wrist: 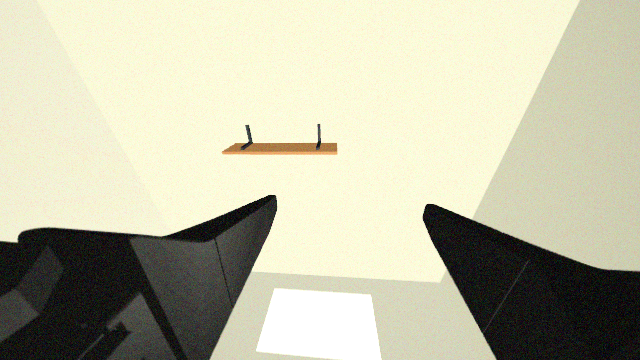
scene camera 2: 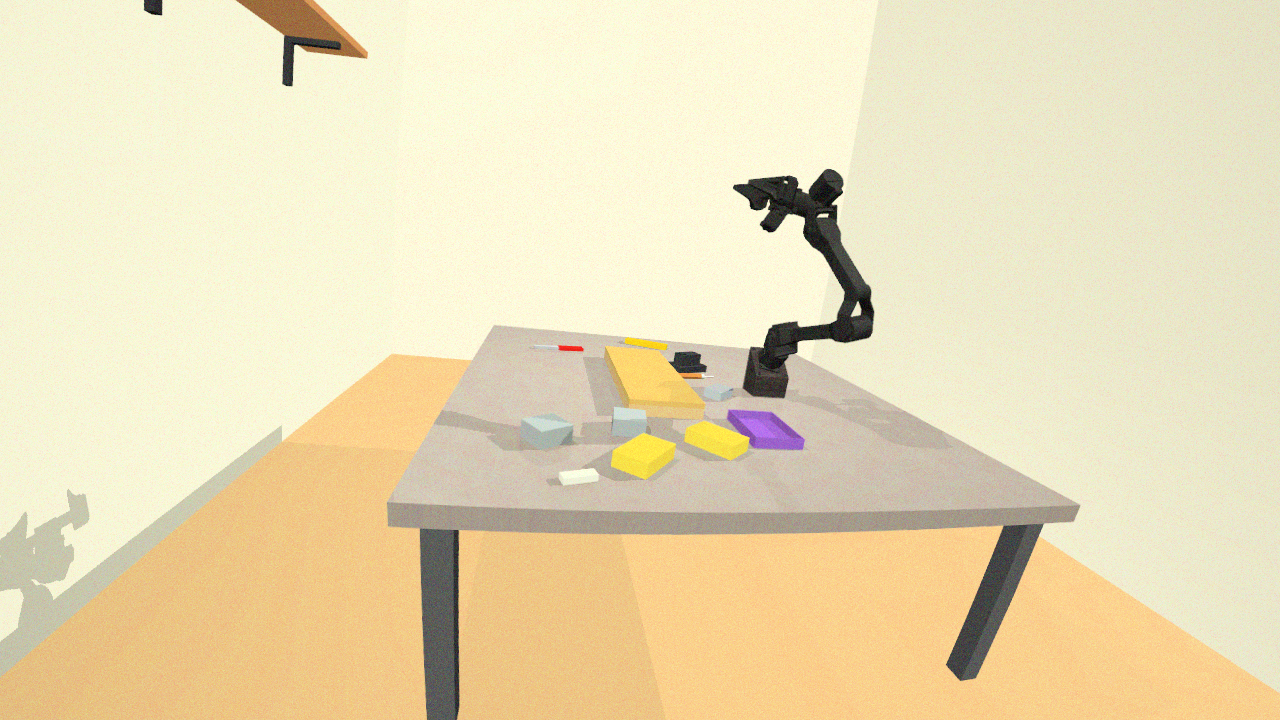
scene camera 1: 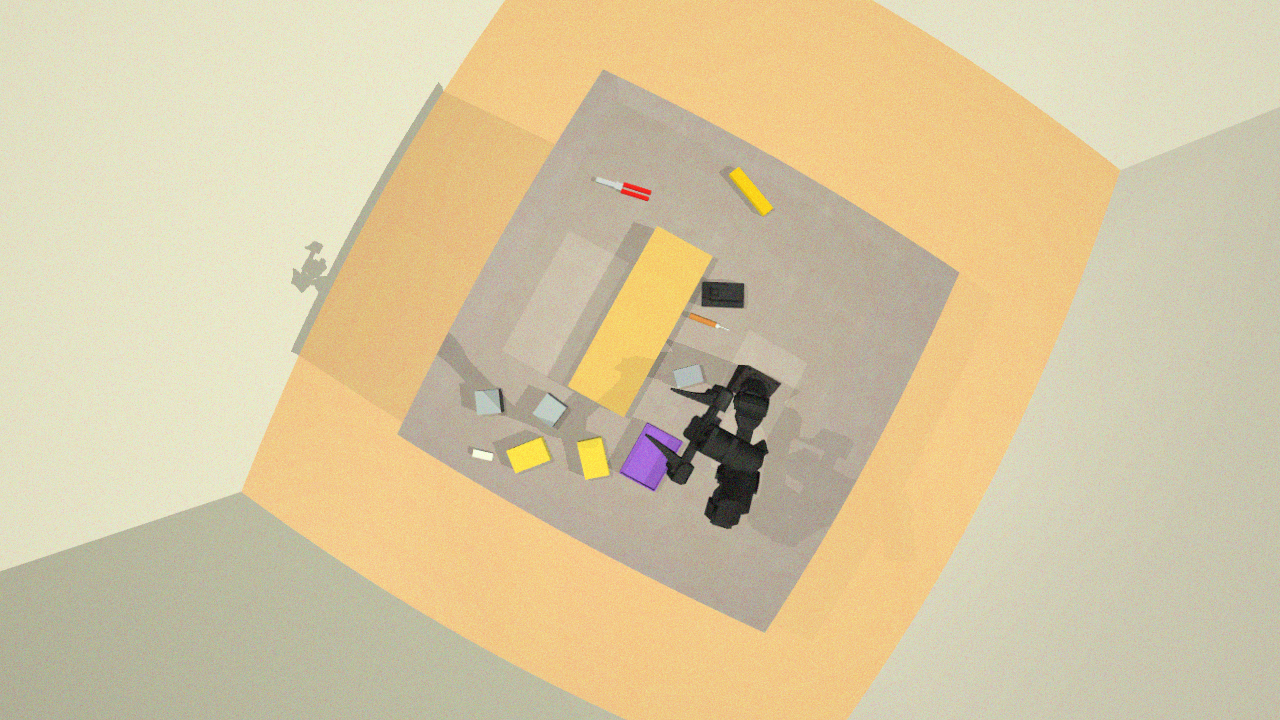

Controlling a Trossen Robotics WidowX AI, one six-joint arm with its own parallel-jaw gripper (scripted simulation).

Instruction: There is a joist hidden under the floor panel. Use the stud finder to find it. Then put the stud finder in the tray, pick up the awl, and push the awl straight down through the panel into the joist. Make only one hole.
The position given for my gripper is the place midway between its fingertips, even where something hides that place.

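Observation:
Purple tray (scene camera 1: 646, 464), (scene camera 2: 766, 430). Black stud finder (scene camera 1: 717, 294); out of frame in the wrist view. Yellow bar (scene camera 1: 741, 180); in the wrist view, out of frame. My gripper (scene camera 1: 658, 411), (scene camera 2: 740, 184), (wrist: 348, 206): open, holding nothing.

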